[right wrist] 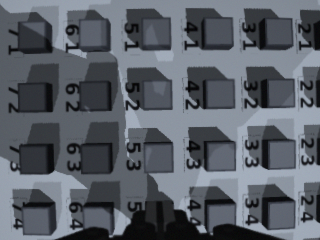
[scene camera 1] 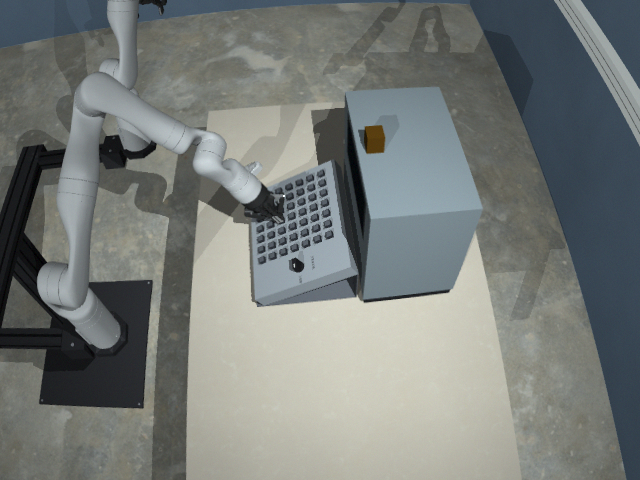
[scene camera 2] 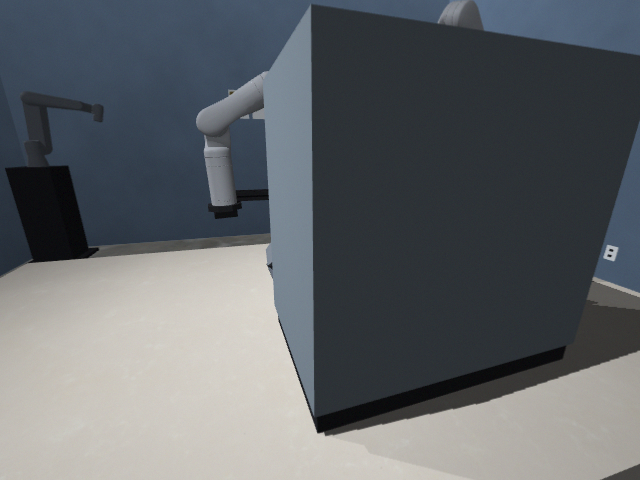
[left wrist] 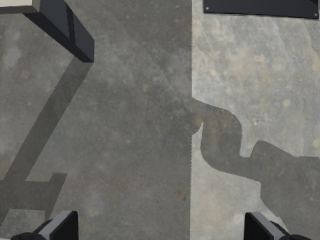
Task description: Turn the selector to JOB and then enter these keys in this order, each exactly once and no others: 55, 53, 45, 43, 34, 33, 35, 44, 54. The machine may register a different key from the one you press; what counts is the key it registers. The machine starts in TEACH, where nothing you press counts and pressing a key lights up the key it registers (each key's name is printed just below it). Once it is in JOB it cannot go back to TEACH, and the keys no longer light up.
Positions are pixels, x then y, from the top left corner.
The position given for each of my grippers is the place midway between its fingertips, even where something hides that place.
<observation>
my right gripper: right wrist 159, 218; scene camera 1 281, 220; not seen in scene camera 2 (hidden by a large grey cabinet); not seen in the left wrist view (out of frame)
</observation>
